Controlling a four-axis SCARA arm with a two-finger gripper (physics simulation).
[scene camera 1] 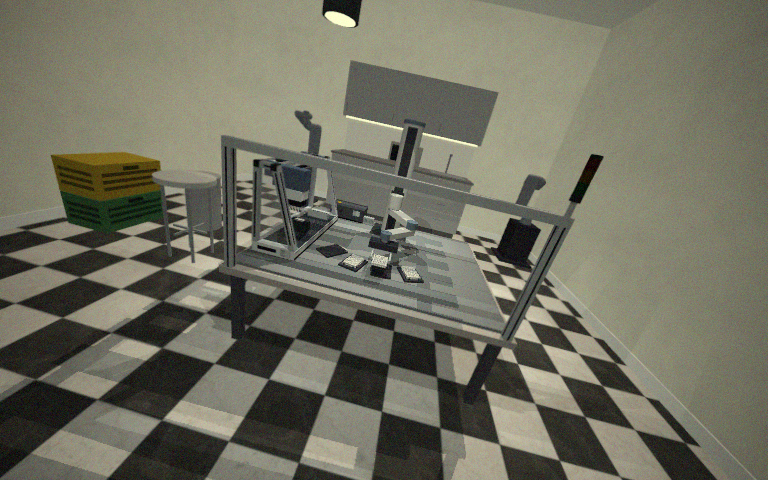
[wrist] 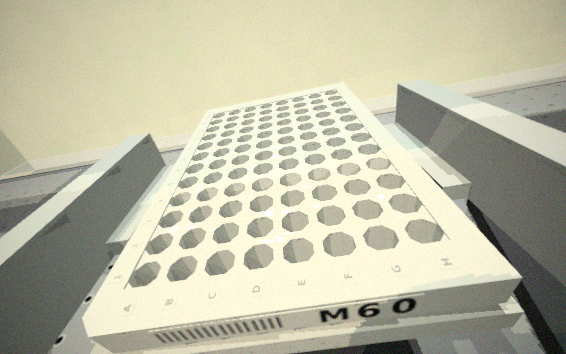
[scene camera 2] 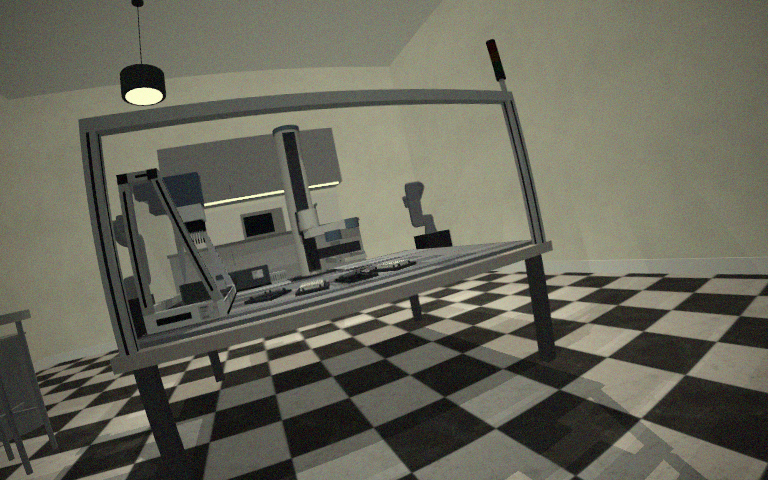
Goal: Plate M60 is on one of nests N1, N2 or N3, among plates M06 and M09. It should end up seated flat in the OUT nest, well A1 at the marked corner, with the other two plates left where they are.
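Frame: origin at the arm's base, x back, y down, z right, level; millimetres.
Where they show: gripper, fingertip midpoint: (scene camera 1: pixel 379 260) (wrist: pixel 274 132) (scene camera 2: pixel 350 256).
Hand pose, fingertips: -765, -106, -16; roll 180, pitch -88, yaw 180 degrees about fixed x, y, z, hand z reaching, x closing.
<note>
Each offset is from my fingertips to the top centre of the thing, as dx, dy, dz. "spot": to the spot under its first point.
White well plate M60 {+10, -2, +0} (wrist: pixel 285 200) (scene camera 1: pixel 380 259) sits between the two grey fingers of my gripper (wrist: pixel 274 132), close against both sides. Its label faces the wrist camera, and corner A1 is at the near left. The gripper is shut on it. In scene camera 1 the plate is raised above a dark middle nest {+56, +71, -18} (scene camera 1: pixel 380 273) and looks about level. Two other white plates lie in the nests on either side, one on the left (scene camera 1: pixel 353 260) (scene camera 2: pixel 312 285) and one on the right (scene camera 1: pixel 410 273) (scene camera 2: pixel 396 264); their labels are unreadable. A bare dark nest {+142, +71, +319} (scene camera 1: pixel 331 250) (scene camera 2: pixel 266 295) is further left, its marking unreadable.
A slanted aluminium frame {spot: -83, -177, +531} (scene camera 1: pixel 286 212) (scene camera 2: pixel 186 243) with a blue-and-white unit {spot: -13, -342, +530} (scene camera 2: pixel 184 189) stands at the table's left. A grey box {spot: +801, +7, +368} (scene camera 1: pixel 352 211) (scene camera 2: pixel 249 278) is behind the nests. The arm's column (scene camera 1: pixel 407 150) (scene camera 2: pixel 291 186) stands behind them, and a tall guard frame {spot: -279, -227, +712} (scene camera 1: pixel 228 203) (scene camera 2: pixel 96 237) borders the table front.
</note>
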